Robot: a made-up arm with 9 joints. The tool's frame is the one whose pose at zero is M. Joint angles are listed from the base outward.
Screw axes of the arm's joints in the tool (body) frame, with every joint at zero. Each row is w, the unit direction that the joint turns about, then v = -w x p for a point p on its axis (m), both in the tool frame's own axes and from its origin. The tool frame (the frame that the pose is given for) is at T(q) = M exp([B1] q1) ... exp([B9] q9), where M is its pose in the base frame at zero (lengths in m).
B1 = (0, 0, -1, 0.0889, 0.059, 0)
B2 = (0, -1, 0, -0.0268, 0, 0.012)
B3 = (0, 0, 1, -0.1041, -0.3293, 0)
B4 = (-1, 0, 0, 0, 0.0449, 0.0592)
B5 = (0, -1, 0, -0.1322, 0, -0.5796)
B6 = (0, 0, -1, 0.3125, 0.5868, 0)
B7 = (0, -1, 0, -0.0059, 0, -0.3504)
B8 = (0, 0, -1, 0.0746, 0.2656, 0)
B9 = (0, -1, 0, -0.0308, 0, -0.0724)
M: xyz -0.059 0.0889 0.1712 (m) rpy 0 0 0 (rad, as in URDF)
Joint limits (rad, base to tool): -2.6..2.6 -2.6..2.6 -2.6..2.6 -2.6..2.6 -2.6..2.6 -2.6..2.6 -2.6..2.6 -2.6..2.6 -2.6..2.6
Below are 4 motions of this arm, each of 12 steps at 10 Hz.
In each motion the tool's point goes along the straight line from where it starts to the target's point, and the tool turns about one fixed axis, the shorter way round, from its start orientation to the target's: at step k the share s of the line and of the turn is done. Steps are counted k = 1, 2, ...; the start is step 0. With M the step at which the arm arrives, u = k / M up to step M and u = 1 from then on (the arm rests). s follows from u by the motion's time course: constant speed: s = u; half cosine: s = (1 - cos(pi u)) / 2; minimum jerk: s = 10 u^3 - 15 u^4 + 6 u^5.
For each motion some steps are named. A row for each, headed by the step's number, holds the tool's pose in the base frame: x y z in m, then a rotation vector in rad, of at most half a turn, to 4 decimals.
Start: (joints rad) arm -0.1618 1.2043 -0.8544 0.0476 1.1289 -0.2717 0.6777 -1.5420 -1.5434
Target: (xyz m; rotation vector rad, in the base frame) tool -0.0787 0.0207 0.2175 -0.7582 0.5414 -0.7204
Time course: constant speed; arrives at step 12
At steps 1, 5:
1: 0.3629 -0.1300 0.1532 -1.0694 -0.3432 -1.3532
5: 0.2023 -0.0752 0.1766 -0.9729 -0.0036 -1.1371

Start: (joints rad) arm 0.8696 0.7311 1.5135 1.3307 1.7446 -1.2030 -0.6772 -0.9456 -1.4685
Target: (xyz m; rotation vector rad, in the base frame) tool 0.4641 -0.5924 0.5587 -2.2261 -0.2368 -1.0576
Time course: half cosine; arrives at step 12
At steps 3, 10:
3: 0.0909 -0.1868 0.9769 2.3262 0.5000 1.1567
10: 0.4348 -0.5606 0.5915 -2.3045 -0.2657 -1.0991

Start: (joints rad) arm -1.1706 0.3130 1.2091 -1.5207 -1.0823 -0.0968 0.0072 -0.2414 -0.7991
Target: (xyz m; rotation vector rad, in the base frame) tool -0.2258 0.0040 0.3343 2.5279 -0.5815 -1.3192
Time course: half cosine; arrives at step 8
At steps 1, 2, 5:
1: 0.2444 0.5750 0.2130 1.0135 -1.2361 -1.7317
2: 0.1914 0.5106 0.2267 1.1939 -1.1891 -1.7197
5: -0.0749 0.1872 0.2954 2.0719 -0.8510 -1.5302

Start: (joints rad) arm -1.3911 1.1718 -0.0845 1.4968 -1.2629 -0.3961 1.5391 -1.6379 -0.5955
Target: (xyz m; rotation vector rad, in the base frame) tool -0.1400 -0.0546 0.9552 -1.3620 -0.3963 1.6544
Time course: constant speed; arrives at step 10
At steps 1, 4, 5, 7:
1: -0.2807 -0.2359 0.8249 -1.7714 -0.8571 1.2657
4: -0.2338 -0.1755 0.8684 -1.6443 -0.7051 1.4096
5: -0.2182 -0.1553 0.8828 -1.5998 -0.6540 1.4544
7: -0.1869 -0.1150 0.9118 -1.5076 -0.5513 1.5392

